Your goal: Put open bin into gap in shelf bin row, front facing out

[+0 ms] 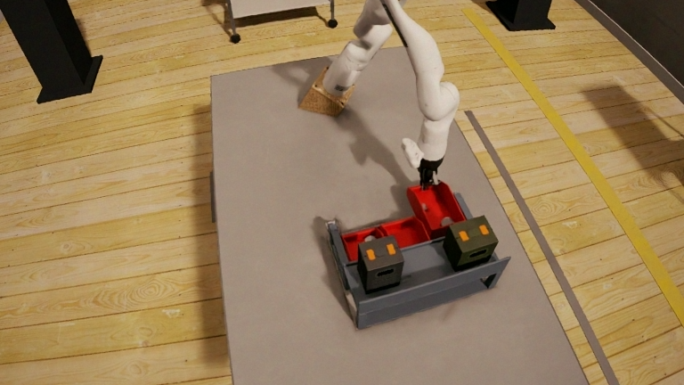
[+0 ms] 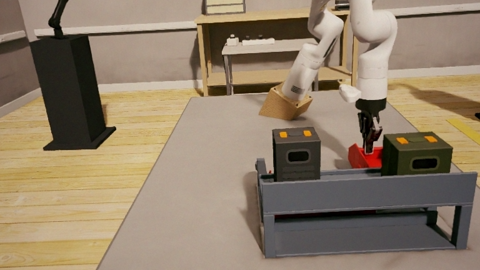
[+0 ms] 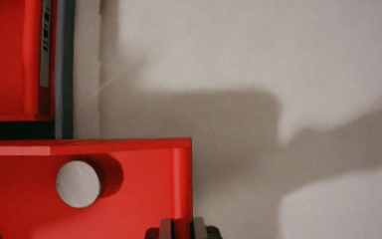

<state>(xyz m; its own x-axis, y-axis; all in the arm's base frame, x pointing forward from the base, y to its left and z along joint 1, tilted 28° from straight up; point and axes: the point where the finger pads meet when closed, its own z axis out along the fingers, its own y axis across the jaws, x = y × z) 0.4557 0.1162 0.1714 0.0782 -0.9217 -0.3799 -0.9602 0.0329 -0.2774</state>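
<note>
Right now my hand is 6 cm short of the grey round part, 4 cm above it and 2 cm to the left of it. Round my hand: dark grey box: 28 cm ahead, 21 cm to the right, 9 cm above; then green box: 26 cm ahead, 8 cm above, 2 cm to the left; then grey shelf: 20 cm ahead, 10 cm to the right.
</note>
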